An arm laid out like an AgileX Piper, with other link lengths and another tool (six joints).
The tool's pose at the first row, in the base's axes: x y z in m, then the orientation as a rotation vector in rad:
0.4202 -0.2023 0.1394 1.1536 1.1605 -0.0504
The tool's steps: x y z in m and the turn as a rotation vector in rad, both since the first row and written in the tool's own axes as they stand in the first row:
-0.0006 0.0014 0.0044 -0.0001 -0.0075 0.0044
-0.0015 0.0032 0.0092 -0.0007 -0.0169 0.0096
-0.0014 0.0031 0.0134 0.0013 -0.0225 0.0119
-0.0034 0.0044 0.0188 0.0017 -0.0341 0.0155
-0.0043 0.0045 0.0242 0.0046 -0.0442 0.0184
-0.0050 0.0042 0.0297 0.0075 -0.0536 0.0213
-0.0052 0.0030 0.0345 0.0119 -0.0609 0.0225
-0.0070 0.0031 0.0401 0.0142 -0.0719 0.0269
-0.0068 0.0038 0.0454 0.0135 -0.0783 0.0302
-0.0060 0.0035 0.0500 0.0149 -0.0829 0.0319
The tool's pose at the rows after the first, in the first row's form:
0.4237 -0.2051 0.1405 1.1550 1.1513 -0.0513
0.4276 -0.2082 0.1421 1.1561 1.1399 -0.0523
0.4305 -0.2113 0.1417 1.1583 1.1338 -0.0549
0.4340 -0.2156 0.1436 1.1590 1.1215 -0.0590
0.4373 -0.2199 0.1440 1.1617 1.1111 -0.0642
0.4406 -0.2244 0.1440 1.1644 1.1014 -0.0690
0.4431 -0.2286 0.1430 1.1679 1.0946 -0.0748
0.4461 -0.2335 0.1440 1.1706 1.0824 -0.0790
0.4503 -0.2369 0.1440 1.1709 1.0748 -0.0797
0.4536 -0.2400 0.1429 1.1723 1.0698 -0.0818

